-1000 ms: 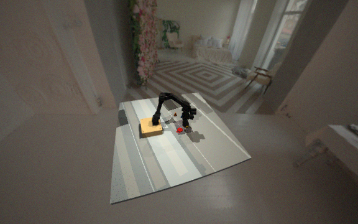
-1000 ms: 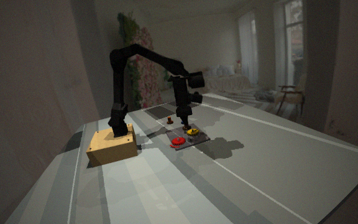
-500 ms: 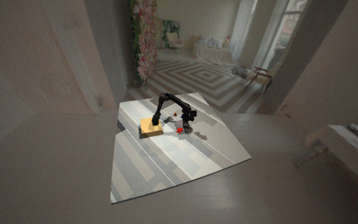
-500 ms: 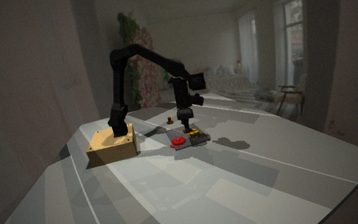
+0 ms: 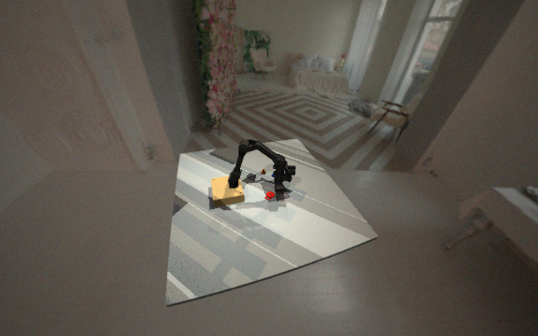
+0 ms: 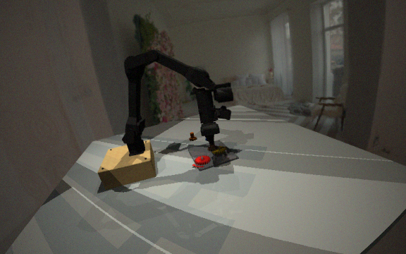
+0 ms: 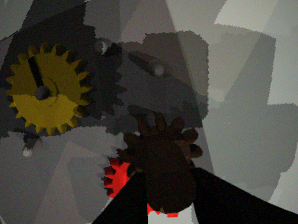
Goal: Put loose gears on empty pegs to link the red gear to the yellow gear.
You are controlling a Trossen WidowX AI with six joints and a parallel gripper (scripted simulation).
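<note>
Now: gripper tip 5 cm past the red gear, 2 cm to the right of it and 7 cm above it. The rest, counted from my gripper tip: orange gear: 4 cm behind, 29 cm to the left, 7 cm below; blue gear: 4 cm ahead, 23 cm to the left, 7 cm below; yellow gear: 4 cm ahead, 7 cm to the left, 7 cm below.
</note>
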